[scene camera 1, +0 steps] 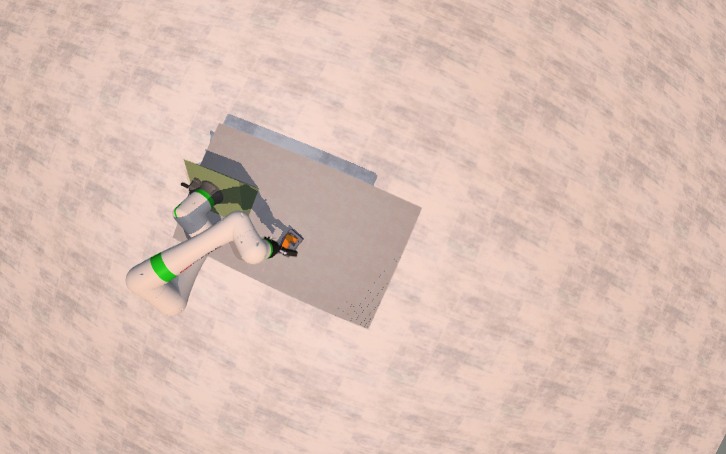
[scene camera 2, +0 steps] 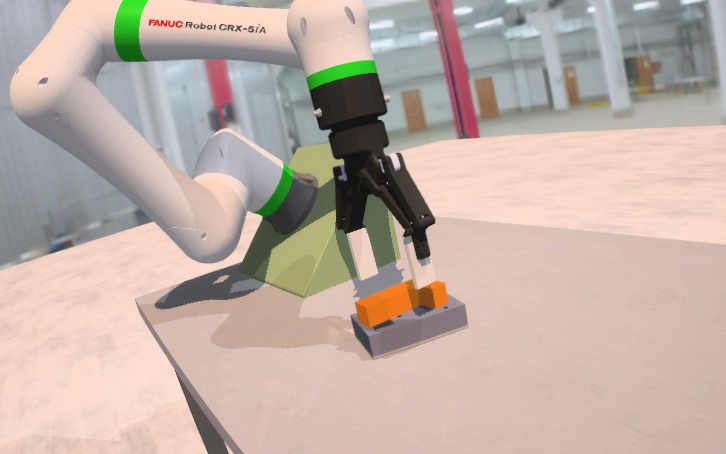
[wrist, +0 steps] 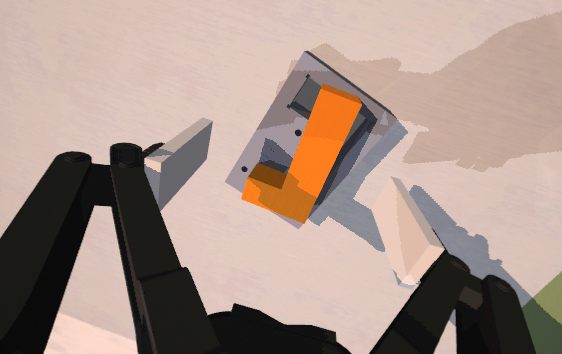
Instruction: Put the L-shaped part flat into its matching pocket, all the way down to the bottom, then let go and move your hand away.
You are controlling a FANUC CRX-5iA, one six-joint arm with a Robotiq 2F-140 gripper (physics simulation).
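Frame: origin at the arm's base, x ahead, y right, z down, level; centimetres.
Where they show: gripper, fingertip midpoint: [scene camera 1: 285,245] [scene camera 2: 395,280] [wrist: 296,167]; arm's base, origin of the base link: [scene camera 1: 212,191] [scene camera 2: 297,205].
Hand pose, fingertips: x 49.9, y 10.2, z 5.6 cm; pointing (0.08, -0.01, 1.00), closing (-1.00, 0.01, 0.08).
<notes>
Each offset is from my fingertips to the top centre of the thing. "spot": to the spot under its first point. Level surfaces: height alone.
The orange L-shaped part {dz +1.8, dx +0.4, dy -0.1 cm} [scene camera 1: 289,240] [scene camera 2: 386,305] [wrist: 325,135] lies skewed on top of the grey pocket block {dz +4.7, dx +0.0, dy -0.9 cm} [scene camera 2: 417,337] [wrist: 270,125], not sunk in. In the wrist view its short arm points left at the lower end, over the block's solid surface, and its corner reaches the block's lower edge. The dark pocket {spot: dz +7.9, dx +1.2, dy +3.4 cm} [wrist: 306,96] shows beside the part's upper end and along its right side; the pocket's short leg is at the upper end, opposite the part's short arm. My gripper [scene camera 2: 396,282] [wrist: 296,167] is wide open and empty, its fingertips a little above the part.
The block stands on a brown table {dz +8.4 cm} [scene camera 1: 342,230] [scene camera 2: 562,321]. A green wedge-shaped stand [scene camera 1: 230,207] [scene camera 2: 302,262] carries the arm's base behind the block. A grey strip [scene camera 1: 305,149] runs along one long table edge in scene camera 1.
</notes>
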